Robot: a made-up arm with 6 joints. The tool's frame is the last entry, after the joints. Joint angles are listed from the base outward.
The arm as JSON. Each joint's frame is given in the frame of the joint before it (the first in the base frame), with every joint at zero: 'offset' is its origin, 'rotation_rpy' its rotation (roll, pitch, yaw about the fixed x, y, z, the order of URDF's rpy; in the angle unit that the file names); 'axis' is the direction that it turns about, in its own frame. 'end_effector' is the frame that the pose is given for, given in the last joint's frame.
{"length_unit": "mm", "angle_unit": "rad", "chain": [
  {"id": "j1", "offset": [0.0, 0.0, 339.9], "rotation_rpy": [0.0, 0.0, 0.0], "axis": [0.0, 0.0, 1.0]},
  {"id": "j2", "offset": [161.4, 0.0, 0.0], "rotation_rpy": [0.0, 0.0, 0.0], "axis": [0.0, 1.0, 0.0]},
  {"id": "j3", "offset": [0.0, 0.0, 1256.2], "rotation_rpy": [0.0, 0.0, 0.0], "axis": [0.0, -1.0, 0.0]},
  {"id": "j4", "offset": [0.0, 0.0, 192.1], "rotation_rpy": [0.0, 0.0, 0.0], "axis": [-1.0, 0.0, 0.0]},
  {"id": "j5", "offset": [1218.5, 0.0, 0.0], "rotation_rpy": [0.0, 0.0, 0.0], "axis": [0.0, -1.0, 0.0]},
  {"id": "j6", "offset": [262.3, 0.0, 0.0], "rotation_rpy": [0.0, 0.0, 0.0], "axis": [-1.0, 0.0, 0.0]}
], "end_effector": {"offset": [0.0, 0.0, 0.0], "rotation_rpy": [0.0, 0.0, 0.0]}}
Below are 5 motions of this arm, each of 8 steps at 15 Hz.
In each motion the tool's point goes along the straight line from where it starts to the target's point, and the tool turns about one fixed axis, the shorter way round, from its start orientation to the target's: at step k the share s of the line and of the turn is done. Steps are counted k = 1, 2, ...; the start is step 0. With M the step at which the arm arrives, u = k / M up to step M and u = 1 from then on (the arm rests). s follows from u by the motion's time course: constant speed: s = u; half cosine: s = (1 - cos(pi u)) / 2; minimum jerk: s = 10 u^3 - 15 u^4 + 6 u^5.
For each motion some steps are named. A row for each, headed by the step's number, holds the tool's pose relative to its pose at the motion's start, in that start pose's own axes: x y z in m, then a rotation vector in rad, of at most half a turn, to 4 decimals.
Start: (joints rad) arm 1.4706 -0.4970 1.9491 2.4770 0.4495 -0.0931
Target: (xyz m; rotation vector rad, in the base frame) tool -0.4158 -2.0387 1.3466 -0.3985 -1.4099 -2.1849
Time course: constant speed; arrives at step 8
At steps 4, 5, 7, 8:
4: -0.2743 -0.3920 -0.2295 -0.2695 -0.1138 -0.3136
5: -0.3429 -0.4900 -0.2869 -0.3369 -0.1422 -0.3919
7: -0.4801 -0.6860 -0.4017 -0.4716 -0.1991 -0.5487
8: -0.5487 -0.7841 -0.4591 -0.5390 -0.2276 -0.6271

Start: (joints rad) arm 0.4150 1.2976 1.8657 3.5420 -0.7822 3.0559
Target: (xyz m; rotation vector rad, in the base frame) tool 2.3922 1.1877 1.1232 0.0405 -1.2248 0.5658
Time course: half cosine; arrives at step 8
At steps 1, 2, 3, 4, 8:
1: -0.0184 0.0106 -0.0155 0.0069 0.0044 0.0002
2: -0.0707 0.0410 -0.0598 0.0266 0.0167 0.0009
3: -0.1489 0.0863 -0.1261 0.0560 0.0353 0.0019
4: -0.2412 0.1398 -0.2043 0.0907 0.0572 0.0030
8: -0.4824 0.2796 -0.4085 0.1814 0.1143 0.0061

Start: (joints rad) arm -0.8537 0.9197 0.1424 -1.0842 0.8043 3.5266
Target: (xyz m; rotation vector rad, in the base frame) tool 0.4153 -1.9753 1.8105 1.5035 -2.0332 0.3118
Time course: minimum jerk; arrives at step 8
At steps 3, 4, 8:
3: -0.0772 0.1347 -0.4710 -0.1430 0.2440 0.0508
4: -0.1402 0.2447 -0.8556 -0.2598 0.4434 0.0923
8: -0.2804 0.4894 -1.7113 -0.5197 0.8868 0.1845

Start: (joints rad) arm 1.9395 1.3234 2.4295 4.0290 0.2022 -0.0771
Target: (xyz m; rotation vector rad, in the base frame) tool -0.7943 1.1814 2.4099 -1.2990 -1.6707 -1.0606
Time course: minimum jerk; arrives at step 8
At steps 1, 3, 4, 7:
1: -0.0005 0.0033 -0.0111 0.0086 0.0043 -0.0015
3: -0.0089 0.0565 -0.1911 0.1473 0.0742 -0.0254
4: -0.0163 0.1027 -0.3473 0.2676 0.1349 -0.0462
7: -0.0320 0.2021 -0.6834 0.5266 0.2654 -0.0909

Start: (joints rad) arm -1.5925 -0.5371 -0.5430 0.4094 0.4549 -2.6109
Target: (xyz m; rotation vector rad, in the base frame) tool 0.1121 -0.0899 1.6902 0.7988 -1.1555 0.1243
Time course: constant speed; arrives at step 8
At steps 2, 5, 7, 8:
2: -0.1986 0.0344 -0.0942 -0.0847 0.1677 0.1217
5: -0.4964 0.0861 -0.2355 -0.2116 0.4192 0.3042
7: -0.6950 0.1206 -0.3297 -0.2963 0.5868 0.4259
8: -0.7943 0.1378 -0.3768 -0.3386 0.6706 0.4867

